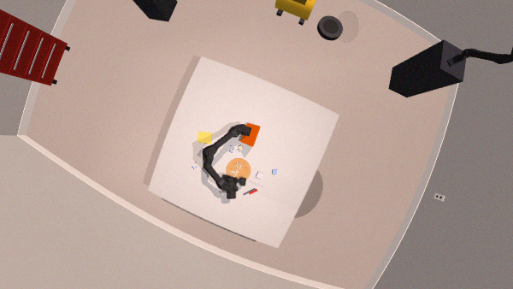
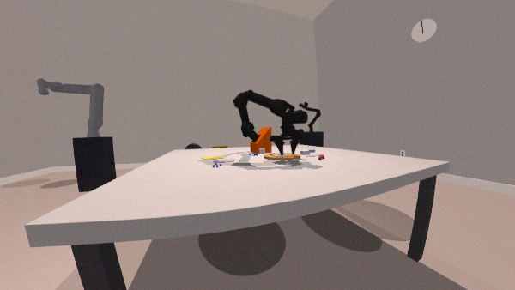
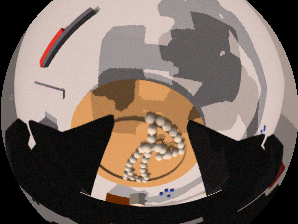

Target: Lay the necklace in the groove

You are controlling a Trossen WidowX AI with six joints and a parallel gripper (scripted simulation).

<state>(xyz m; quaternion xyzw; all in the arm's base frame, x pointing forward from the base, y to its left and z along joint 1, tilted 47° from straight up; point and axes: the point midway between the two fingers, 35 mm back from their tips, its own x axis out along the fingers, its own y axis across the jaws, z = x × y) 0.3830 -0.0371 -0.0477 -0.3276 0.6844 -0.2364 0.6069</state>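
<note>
Now: the round tan bead board 60 mm behind my gripper tip, 10 mm to the left of it and 10 mm below it. Round my gripper tip: tool: 80 mm ahead, 160 mm to the left, 10 mm below; then white square: 80 mm behind, 180 mm to the left, 10 mm below; then pale blue cube: 140 mm behind, 290 mm to the left, 10 mm below.
</note>
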